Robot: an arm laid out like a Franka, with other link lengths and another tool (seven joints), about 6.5 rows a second.
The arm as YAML. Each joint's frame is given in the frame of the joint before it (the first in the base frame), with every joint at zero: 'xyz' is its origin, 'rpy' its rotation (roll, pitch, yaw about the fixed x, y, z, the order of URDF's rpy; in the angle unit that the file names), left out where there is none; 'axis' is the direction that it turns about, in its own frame. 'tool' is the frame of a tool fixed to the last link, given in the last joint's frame.
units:
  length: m
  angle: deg
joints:
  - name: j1
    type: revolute
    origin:
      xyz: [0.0, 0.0, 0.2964]
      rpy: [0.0, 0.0, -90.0]
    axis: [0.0, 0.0, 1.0]
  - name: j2
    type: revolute
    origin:
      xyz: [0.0, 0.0, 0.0]
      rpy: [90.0, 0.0, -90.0]
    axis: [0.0, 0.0, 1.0]
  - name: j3
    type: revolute
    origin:
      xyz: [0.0, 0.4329, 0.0]
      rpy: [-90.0, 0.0, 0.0]
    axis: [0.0, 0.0, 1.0]
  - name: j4
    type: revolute
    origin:
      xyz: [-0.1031, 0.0, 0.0]
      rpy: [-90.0, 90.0, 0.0]
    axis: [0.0, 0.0, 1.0]
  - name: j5
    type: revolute
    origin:
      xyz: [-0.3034, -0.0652, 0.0]
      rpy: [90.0, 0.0, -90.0]
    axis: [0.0, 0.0, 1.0]
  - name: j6
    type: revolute
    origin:
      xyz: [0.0, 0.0, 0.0]
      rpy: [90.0, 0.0, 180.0]
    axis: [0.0, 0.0, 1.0]
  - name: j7
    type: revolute
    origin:
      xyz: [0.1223, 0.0, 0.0]
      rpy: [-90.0, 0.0, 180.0]
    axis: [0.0, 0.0, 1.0]
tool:
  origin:
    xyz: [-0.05, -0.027, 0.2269]
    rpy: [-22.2, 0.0, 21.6]
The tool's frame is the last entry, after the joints.
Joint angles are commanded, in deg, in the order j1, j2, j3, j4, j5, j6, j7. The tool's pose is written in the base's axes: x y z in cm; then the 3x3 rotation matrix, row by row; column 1 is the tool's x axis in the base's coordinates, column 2 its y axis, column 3 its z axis. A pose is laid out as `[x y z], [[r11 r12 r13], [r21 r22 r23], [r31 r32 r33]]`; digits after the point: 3 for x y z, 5 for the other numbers.
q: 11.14 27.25 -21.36 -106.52 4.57 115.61 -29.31
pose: [64.962 -9.373 21.799], [[-0.95417 0.16990 -0.24636], [0.08179 0.93994 0.33140], [0.28787 0.29606 -0.91076]]
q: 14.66 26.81 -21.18 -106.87 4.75 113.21 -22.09
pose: [63.977 -5.730 21.664], [[-0.93696 0.23811 -0.25574], [0.14922 0.93445 0.32333], [0.31597 0.26479 -0.91107]]
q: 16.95 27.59 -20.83 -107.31 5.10 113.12 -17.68
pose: [63.583 -3.202 20.550], [[-0.92585 0.27284 -0.26145], [0.18651 0.93167 0.31178], [0.32865 0.23990 -0.91347]]
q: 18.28 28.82 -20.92 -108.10 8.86 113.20 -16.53
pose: [62.866 -1.172 18.718], [[-0.90901 0.31947 -0.26764], [0.21603 0.91036 0.35296], [0.35641 0.26303 -0.89654]]
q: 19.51 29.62 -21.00 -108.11 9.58 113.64 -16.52
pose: [62.941 0.194 17.939], [[-0.91002 0.30988 -0.27537], [0.20442 0.91331 0.35223], [0.36065 0.26425 -0.89449]]
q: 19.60 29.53 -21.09 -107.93 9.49 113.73 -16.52
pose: [63.144 0.201 18.169], [[-0.91265 0.30644 -0.27050], [0.20313 0.91429 0.35044], [0.35470 0.26488 -0.89667]]
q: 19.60 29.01 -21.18 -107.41 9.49 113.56 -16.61
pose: [63.567 0.216 19.006], [[-0.91809 0.30109 -0.25777], [0.20058 0.91386 0.35303], [0.34186 0.27241 -0.89940]]
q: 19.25 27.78 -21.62 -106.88 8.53 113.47 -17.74
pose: [64.157 -0.628 20.695], [[-0.93045 0.27667 -0.24024], [0.18385 0.91965 0.34706], [0.31695 0.27876 -0.90655]]
